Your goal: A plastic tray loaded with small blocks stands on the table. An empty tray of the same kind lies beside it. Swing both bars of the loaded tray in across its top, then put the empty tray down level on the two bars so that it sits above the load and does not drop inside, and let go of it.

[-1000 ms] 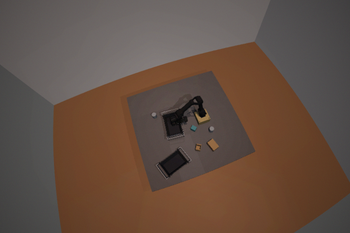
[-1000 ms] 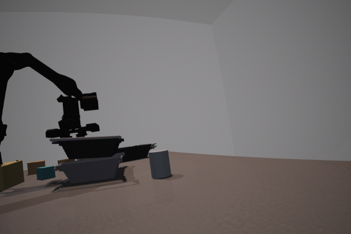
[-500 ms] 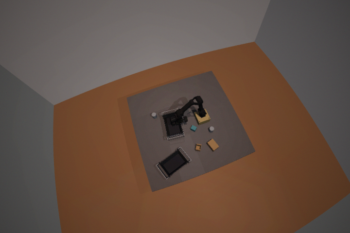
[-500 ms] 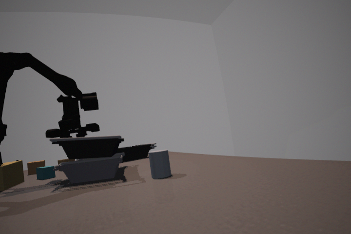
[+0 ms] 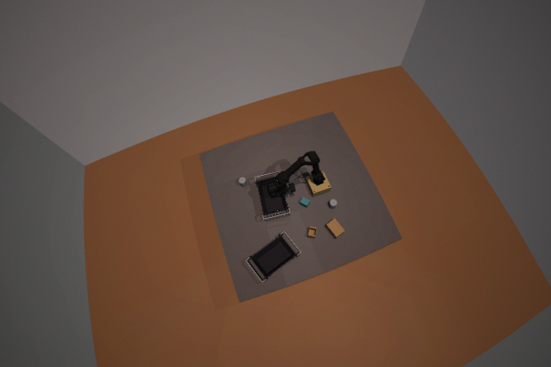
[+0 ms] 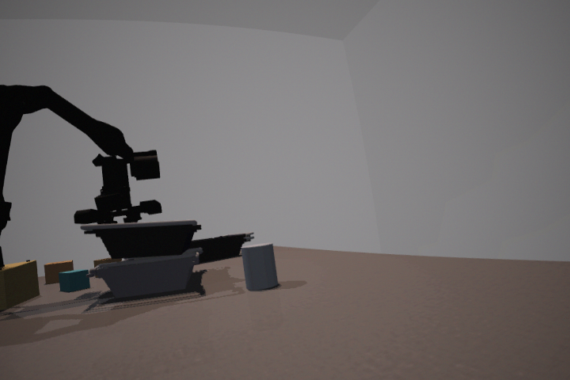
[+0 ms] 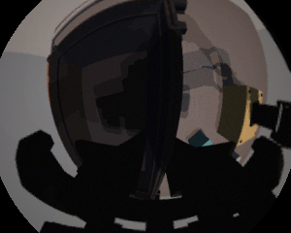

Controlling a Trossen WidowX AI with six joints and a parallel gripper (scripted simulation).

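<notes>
Right now the black tray is 7 cm ahead of my gripper tip, 3 cm above it and 2 cm to the right of it. From my gripper tip the other things lie so: tan box: 35 cm to the left, 7 cm below, 7 cm behind; teal block: 13 cm behind, 12 cm to the left, 6 cm below; flat tan block: 41 cm to the left, 23 cm behind, 6 cm below.
</notes>
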